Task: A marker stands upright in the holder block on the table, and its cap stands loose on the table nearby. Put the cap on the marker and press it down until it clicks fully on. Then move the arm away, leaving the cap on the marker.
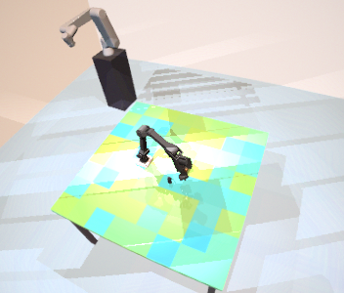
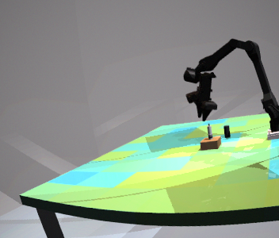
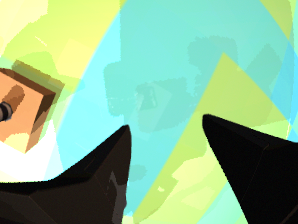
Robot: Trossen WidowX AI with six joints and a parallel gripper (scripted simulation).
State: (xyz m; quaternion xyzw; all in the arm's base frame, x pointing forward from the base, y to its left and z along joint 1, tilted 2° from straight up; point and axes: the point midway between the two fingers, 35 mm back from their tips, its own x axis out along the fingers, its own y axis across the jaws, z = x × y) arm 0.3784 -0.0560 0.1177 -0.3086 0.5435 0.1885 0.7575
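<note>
The marker cap lies 120 mm behind my gripper tip, 20 mm to the right of it and 70 mm below it. From my gripper tip the other things lie so: orange holder block (80 mm behind, 140 mm to the left, 80 mm below).
</note>
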